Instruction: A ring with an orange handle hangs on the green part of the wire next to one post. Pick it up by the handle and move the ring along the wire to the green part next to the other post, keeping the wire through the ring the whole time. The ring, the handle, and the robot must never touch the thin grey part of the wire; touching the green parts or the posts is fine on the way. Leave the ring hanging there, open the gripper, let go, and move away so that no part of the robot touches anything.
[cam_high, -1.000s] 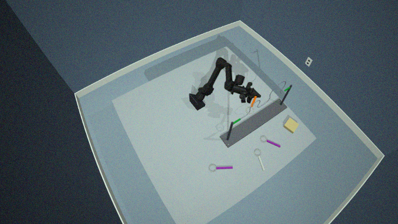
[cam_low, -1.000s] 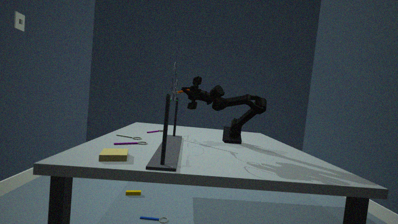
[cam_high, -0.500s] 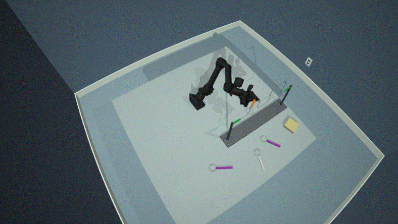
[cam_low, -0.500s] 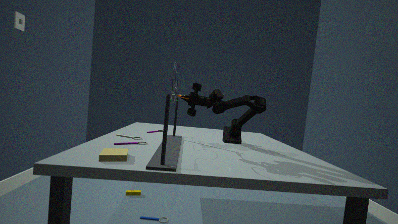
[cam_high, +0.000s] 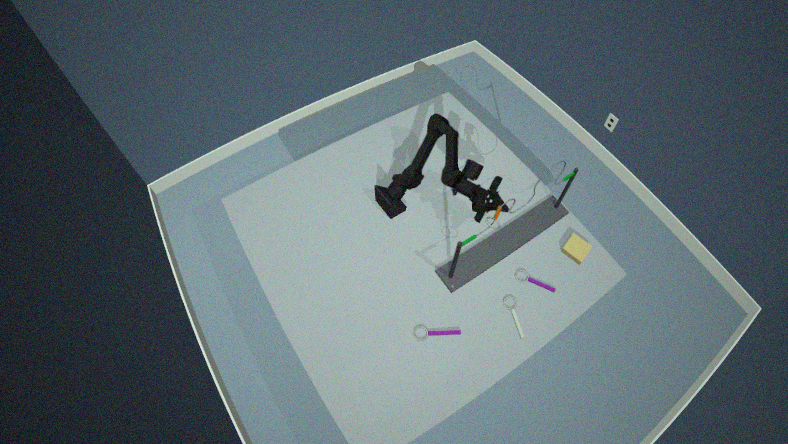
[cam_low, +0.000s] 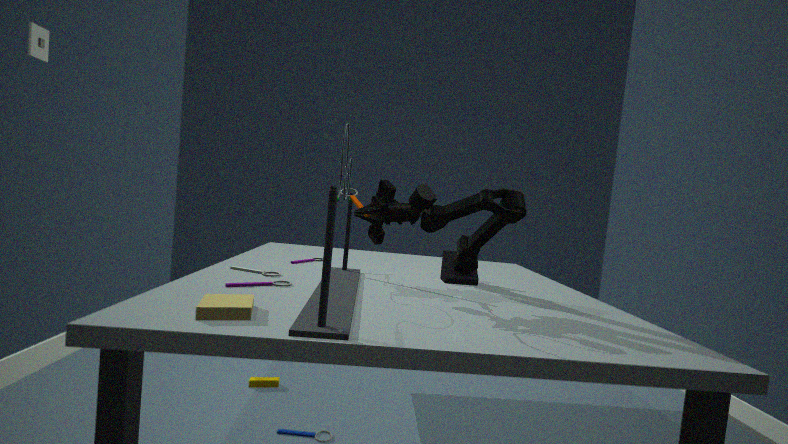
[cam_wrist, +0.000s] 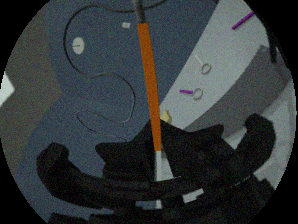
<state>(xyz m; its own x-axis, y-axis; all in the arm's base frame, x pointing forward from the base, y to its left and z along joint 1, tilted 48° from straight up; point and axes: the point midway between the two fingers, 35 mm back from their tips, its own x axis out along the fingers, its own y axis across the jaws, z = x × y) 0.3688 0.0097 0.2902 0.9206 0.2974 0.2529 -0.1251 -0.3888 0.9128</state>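
My gripper tip is 80 mm to the left of the orange-handled ring and 40 mm below it. Also, from my gripper tip: yellow block 280 mm ahead, 430 mm to the right, 710 mm below; then blue-handled ring 70 mm ahead, 120 mm to the right, 720 mm below; then white-handled ring 280 mm ahead, 160 mm to the right, 220 mm below.
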